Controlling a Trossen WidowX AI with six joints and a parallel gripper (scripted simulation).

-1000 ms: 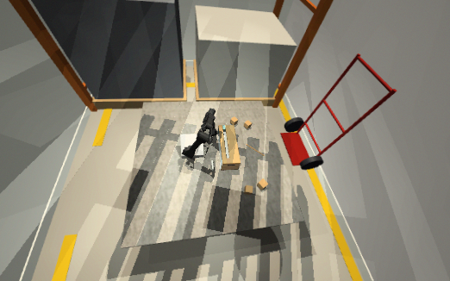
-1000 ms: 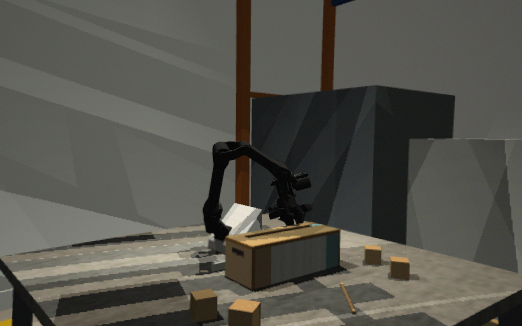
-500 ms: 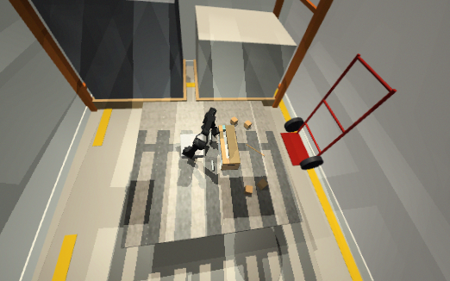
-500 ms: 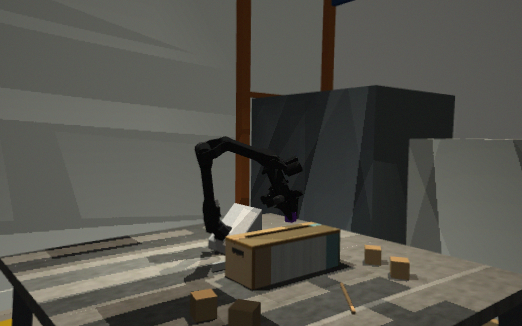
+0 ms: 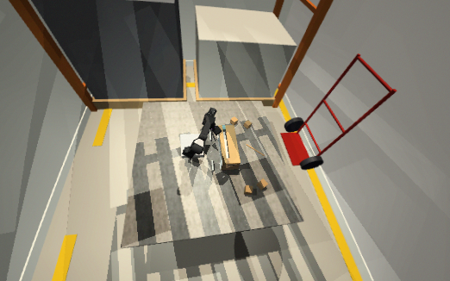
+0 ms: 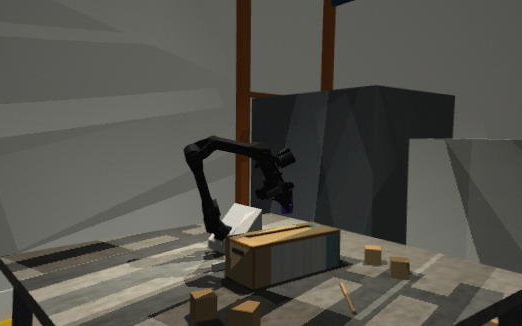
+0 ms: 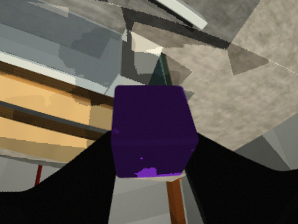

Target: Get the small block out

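Now: gripper tip 1 cm to the left of the purple block, 1 cm below it and 1 cm past it. Also, from my gripper tip: thin wooden stick: 37 cm ahead, 17 cm below, 14 cm to the right.
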